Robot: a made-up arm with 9 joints.
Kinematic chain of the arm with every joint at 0, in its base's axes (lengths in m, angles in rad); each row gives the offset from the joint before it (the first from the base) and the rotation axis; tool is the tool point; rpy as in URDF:
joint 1: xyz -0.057 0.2 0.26 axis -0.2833 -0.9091 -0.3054
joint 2: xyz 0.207 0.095 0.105 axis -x
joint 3: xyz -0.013 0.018 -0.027 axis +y
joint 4: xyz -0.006 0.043 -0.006 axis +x
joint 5: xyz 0 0.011 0.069 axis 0.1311 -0.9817 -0.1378
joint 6: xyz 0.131 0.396 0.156 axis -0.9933 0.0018 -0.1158
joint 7: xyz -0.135 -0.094 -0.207 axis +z
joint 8: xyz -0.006 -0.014 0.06 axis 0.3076 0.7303 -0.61
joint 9: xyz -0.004 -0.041 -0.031 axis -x
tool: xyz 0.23 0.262 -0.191 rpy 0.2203 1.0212 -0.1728
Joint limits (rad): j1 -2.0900..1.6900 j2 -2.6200..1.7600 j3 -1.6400..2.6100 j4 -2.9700..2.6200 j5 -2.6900..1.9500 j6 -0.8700..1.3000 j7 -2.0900..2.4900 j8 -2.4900..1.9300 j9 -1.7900..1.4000
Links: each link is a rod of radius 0.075 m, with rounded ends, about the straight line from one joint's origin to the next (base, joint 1, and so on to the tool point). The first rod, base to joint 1, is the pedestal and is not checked.
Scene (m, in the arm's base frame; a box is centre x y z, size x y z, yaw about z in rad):
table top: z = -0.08
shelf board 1: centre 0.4 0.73 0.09 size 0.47 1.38 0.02 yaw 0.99
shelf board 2: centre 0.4 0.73 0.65 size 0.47 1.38 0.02 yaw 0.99
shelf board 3: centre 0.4 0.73 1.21 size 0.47 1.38 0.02 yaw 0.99
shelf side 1: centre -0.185 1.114 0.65 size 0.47 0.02 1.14 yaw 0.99
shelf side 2: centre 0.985 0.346 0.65 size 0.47 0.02 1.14 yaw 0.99
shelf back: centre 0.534 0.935 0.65 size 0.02 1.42 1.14 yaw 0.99
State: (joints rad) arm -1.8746 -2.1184 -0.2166 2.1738 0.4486 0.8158 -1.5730 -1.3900 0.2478
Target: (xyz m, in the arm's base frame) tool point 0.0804 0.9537 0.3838
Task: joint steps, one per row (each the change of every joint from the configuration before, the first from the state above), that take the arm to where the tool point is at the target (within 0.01 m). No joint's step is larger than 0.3 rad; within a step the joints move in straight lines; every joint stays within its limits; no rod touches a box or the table.
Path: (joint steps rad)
1: -0.0095 -0.0763 -0.0872 0.2054 -0.0619 0.2421 -0.0440 -0.0522 0.1852
2: -0.0094 -0.0764 -0.0872 0.2055 -0.0619 0.2421 -0.0440 -0.0521 0.1851

